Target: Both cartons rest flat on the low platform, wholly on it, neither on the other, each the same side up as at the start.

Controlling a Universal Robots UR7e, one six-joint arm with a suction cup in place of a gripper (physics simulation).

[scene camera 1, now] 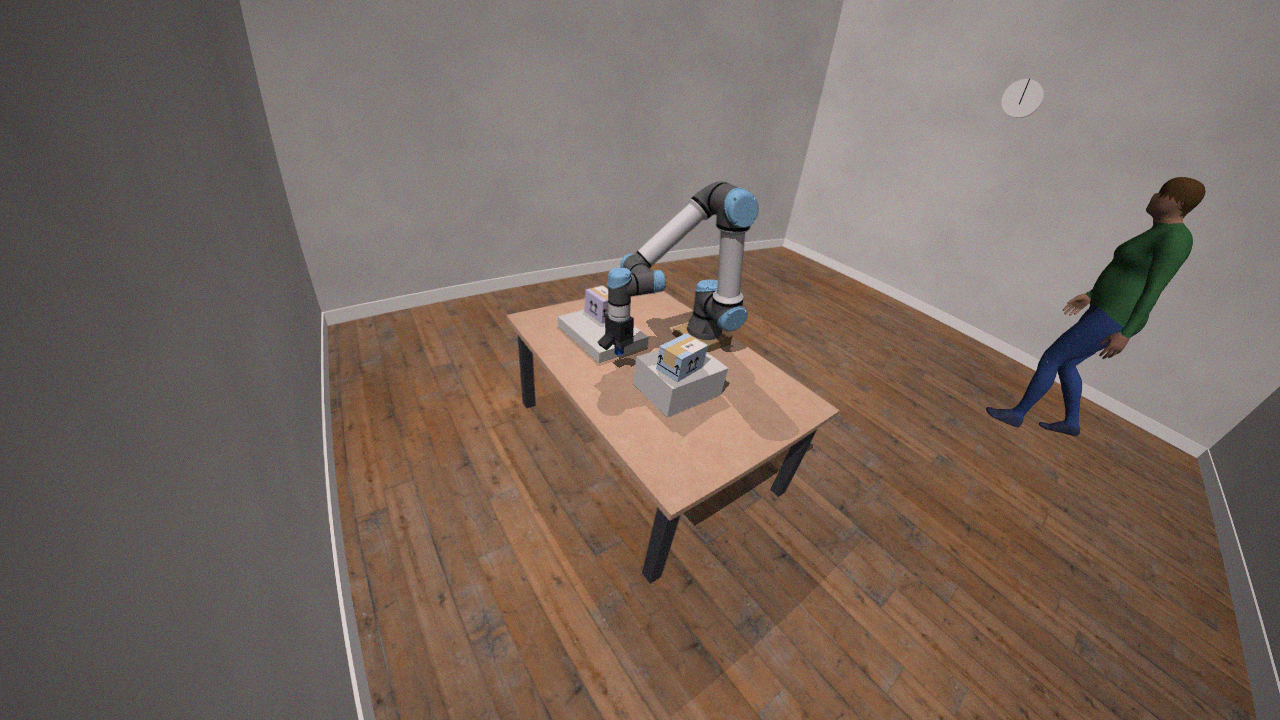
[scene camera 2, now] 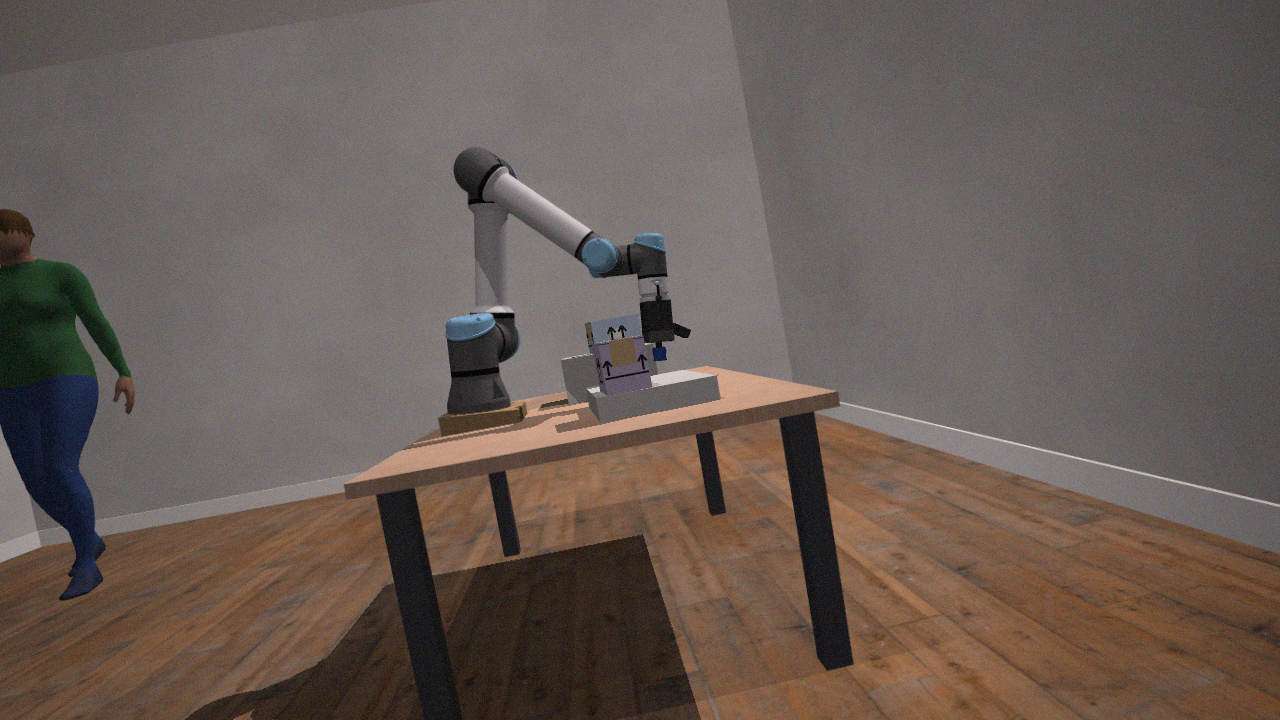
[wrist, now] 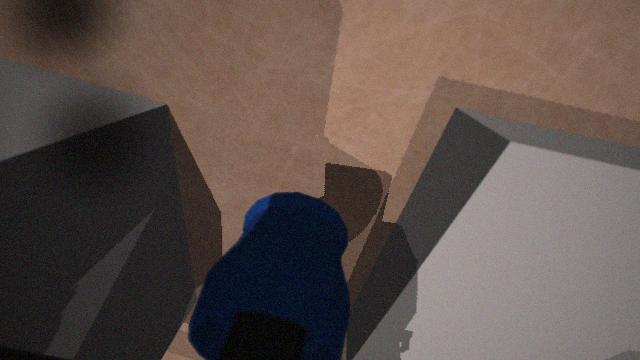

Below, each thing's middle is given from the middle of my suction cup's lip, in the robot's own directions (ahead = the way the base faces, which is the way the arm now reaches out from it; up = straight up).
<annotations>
My suction cup is 22 cm to the right of the taller grey block [scene camera 1: 670, 397], 10 cm past it and 3 cm above it. The rest, counted from my suction cup: low grey platform [scene camera 2: 681, 388] 22 cm to the right, 10 cm behind, 7 cm below.
</annotations>
